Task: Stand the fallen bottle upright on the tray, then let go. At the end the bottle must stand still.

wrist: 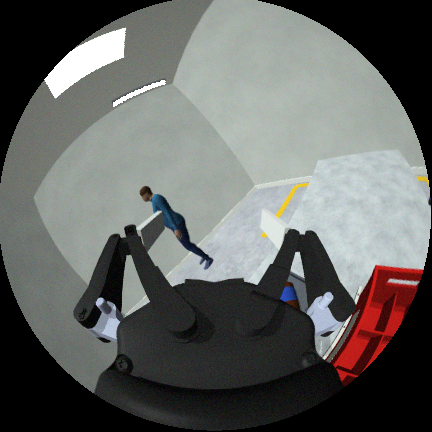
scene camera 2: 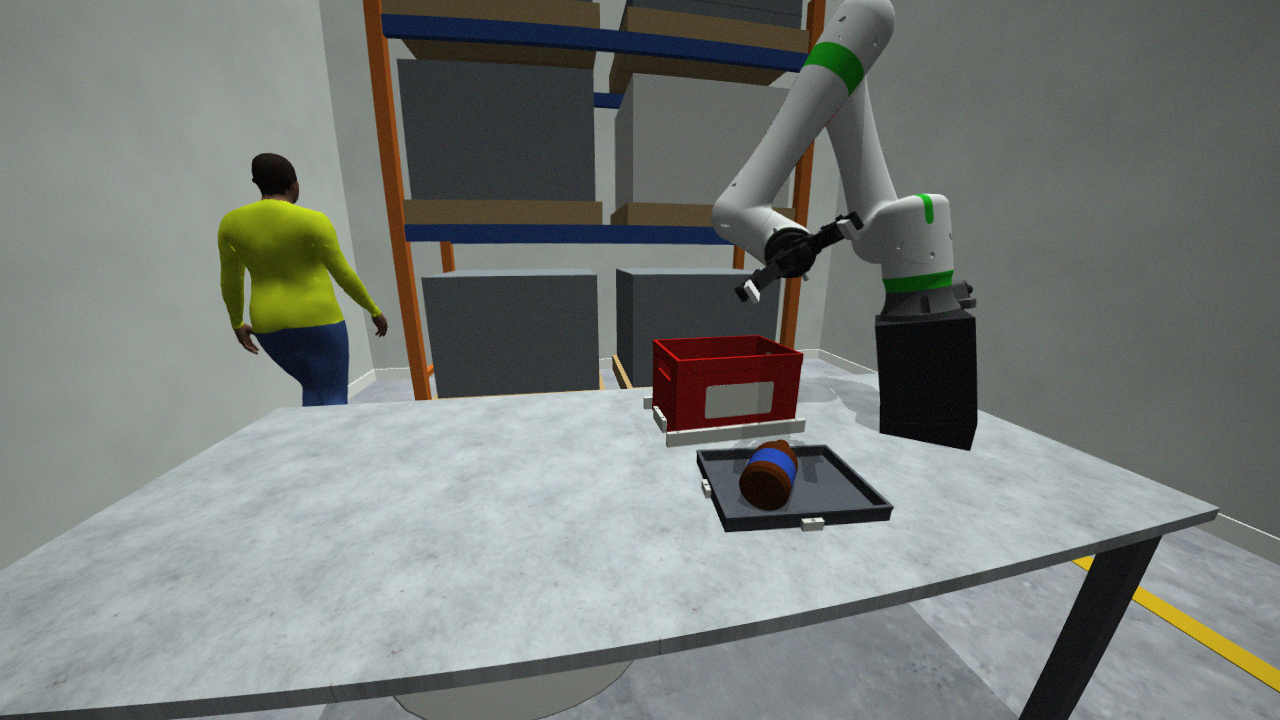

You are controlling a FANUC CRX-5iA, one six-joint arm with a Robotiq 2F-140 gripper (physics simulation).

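Frame: origin at the arm's base, x ahead, y left, z up, level; millimetres.
Seen in the pictures: gripper, between the fingertips: (wrist: pixel 212 219) (scene camera 2: pixel 799 264); arm's base, origin of its link: (scene camera 2: pixel 919 315).
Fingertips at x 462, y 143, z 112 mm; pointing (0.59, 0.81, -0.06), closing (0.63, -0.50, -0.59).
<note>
Offsets run from my fingertips to a thing's top centre. Level surfaces: height alone.
The brown bottle {dx -16, dy -27, dz -283 mm} (scene camera 2: pixel 768 481) with a blue label lies on its side on the dark tray {dx -34, dy -19, dz -337 mm} (scene camera 2: pixel 841 488), toward the tray's left part, its base facing the camera. Part of the bottle (wrist: pixel 289 295) also shows in the wrist view, low right of centre, partly hidden behind the gripper. My gripper (scene camera 2: pixel 799 257) (wrist: pixel 212 219) is wide open and empty. It hangs high above and behind the red crate in the scene view, well away from the bottle and tilted.
The red crate {dx -73, dy -298, dz -187 mm} (scene camera 2: pixel 684 398) (wrist: pixel 376 292) stands behind the tray on the table {dz -362 mm} (scene camera 2: pixel 447 537) (wrist: pixel 360 210), with white rails at its base. Small white blocks touch the tray's edges. A person in yellow (scene camera 2: pixel 277 268) stands behind the table's left side; a person in blue (wrist: pixel 167 212) shows in the wrist view.
</note>
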